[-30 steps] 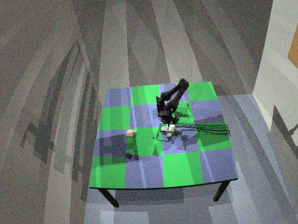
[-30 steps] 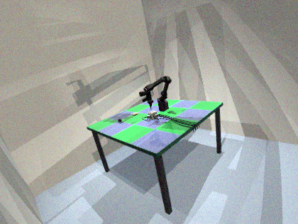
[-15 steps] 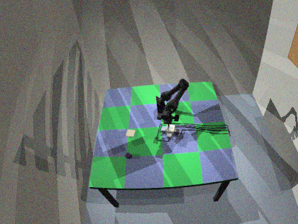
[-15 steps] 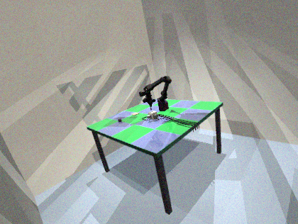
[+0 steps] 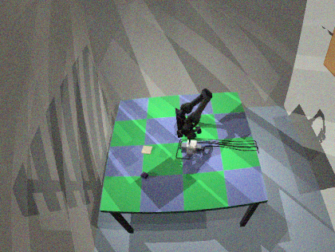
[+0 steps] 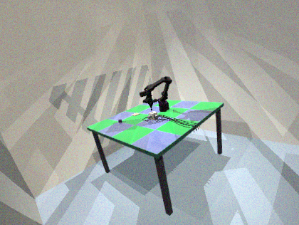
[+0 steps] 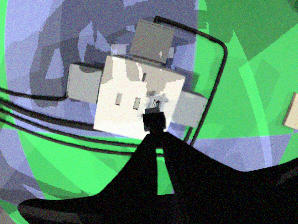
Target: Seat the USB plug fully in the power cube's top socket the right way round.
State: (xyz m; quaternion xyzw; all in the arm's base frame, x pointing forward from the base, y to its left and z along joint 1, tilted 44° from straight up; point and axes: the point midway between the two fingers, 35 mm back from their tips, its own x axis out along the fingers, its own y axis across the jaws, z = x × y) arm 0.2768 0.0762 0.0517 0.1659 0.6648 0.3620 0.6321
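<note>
Right now the dark USB plug is 2 cm below my gripper tip. Also, from my gripper tip: tan flat block: 1 cm ahead, 37 cm to the right, 13 cm below; small purple block: 27 cm ahead, 35 cm to the right, 12 cm below.
</note>
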